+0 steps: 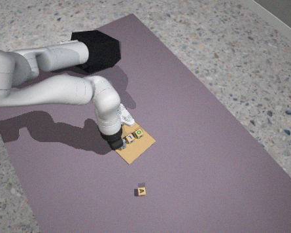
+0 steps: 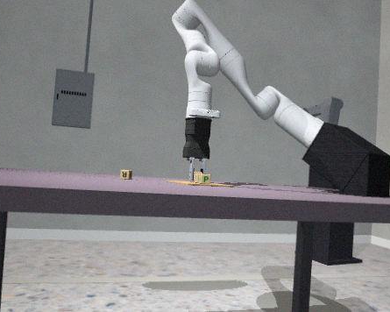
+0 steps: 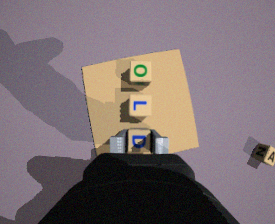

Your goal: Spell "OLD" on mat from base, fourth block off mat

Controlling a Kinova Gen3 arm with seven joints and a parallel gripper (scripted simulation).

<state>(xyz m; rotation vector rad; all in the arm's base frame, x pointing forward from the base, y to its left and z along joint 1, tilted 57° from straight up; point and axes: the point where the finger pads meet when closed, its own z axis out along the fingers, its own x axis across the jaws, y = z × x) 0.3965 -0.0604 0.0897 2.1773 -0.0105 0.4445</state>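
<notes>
My gripper is now right at the D block. Also, from my hand: L block: 1 cm ahead, 4 cm to the left, 1 cm below; then O block: 1 cm ahead, 8 cm to the left, 1 cm below; then tan mat: 1 cm ahead, 4 cm to the left, 2 cm below.
</notes>
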